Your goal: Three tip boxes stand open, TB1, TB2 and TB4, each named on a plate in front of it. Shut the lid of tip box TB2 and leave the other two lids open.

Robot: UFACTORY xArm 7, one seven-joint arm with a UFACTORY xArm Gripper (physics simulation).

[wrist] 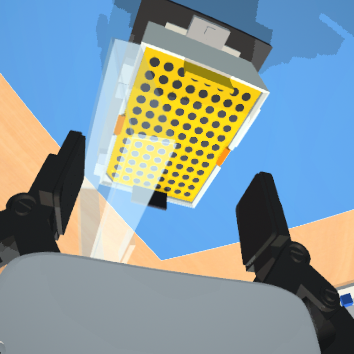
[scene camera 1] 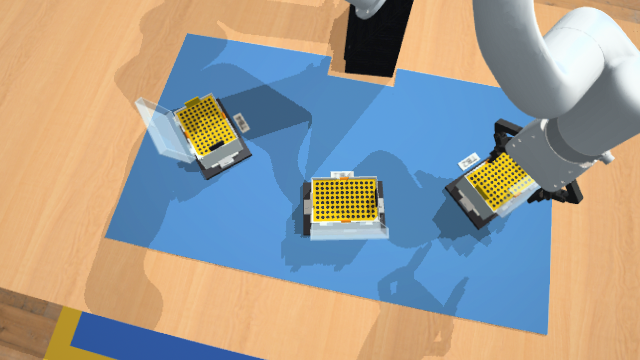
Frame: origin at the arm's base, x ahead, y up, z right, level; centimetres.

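Seen in the pictures: gripper, fingertip midpoint: [wrist: 167, 172] [scene camera 1: 512, 177].
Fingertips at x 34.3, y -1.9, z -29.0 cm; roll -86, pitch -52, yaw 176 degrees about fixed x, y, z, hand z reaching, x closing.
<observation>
A point is followed by its place in that frame.
Tip box TB2 [scene camera 1: 492, 187] @[x 34.3, y -7.9, z -27.9 cm] [wrist: 187, 117] @[x 33.3, y -7.9, z -28.1 cm], with a yellow tip rack, stands at the right of the mat behind its nameplate [scene camera 1: 469, 161] @[x 27.3, y -13.5, z -25.0 cm]. Its clear lid [scene camera 1: 517, 198] @[x 38.5, y -0.4, z -29.3 cm] [wrist: 102, 100] @[x 38.3, y -4.0, z -30.8 cm] is raised at a steep tilt along one long side, and part of it overlaps the rack in the wrist view. My gripper [scene camera 1: 515, 175] @[x 34.3, y -1.9, z -29.0 cm] [wrist: 167, 172] @[x 34.3, y -1.9, z -29.0 cm] is open and empty, above the box's far end. In the wrist view its left finger is beside the lid's outer side; whether they touch is unclear. TB1 [scene camera 1: 345, 200] @[x 42.2, y -8.0, z -1.8 cm] and TB4 [scene camera 1: 205, 125] @[x 32.8, y -8.0, z 27.9 cm] stand with their lids [scene camera 1: 350, 231] @[x 49.8, y 1.6, z -3.5 cm] [scene camera 1: 162, 132] @[x 37.7, y -3.3, z 33.2 cm] open.
The blue mat [scene camera 1: 225, 220] @[x 49.2, y -13.7, z 20.2 cm] lies on the wooden table [scene camera 1: 60, 150] @[x 42.0, y -14.0, z 60.2 cm]. TB1 stands at the middle of the mat and TB4 at the left. A black block [scene camera 1: 375, 45] @[x 10.8, y -3.7, z -1.8 cm] stands at the mat's back edge. The arm [scene camera 1: 590, 90] @[x 33.9, y 23.6, z -26.4 cm] reaches in from the upper right.
</observation>
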